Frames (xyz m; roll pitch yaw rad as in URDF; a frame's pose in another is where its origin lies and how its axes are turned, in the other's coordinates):
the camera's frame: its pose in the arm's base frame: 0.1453 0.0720 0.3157 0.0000 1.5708 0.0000
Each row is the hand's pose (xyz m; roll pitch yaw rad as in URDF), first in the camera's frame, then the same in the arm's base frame.
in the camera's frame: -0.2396 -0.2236 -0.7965 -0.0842 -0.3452 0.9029
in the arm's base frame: -0.6512 -0.1516 0.5553 1.2258 0.6222 1.1413
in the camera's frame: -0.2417 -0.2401 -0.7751 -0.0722 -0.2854 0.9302
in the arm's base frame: -0.6298 -0.1681 0.5574 1.2917 0.6108 1.2200
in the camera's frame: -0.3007 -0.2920 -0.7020 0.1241 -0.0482 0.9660
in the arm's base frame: -0.5567 -0.2200 0.6164 1.6616 0.6040 1.5122
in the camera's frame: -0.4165 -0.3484 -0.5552 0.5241 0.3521 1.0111
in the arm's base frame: -0.4099 -0.2764 0.7322 2.3077 0.5217 1.9799
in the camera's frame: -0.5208 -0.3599 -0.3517 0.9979 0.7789 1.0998
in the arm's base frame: -0.2064 -0.2879 0.8365 2.9122 0.3288 2.4072
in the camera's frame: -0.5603 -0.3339 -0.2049 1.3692 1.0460 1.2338
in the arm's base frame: -0.0596 -0.2619 0.8760 -3.0488 0.1664 2.6415
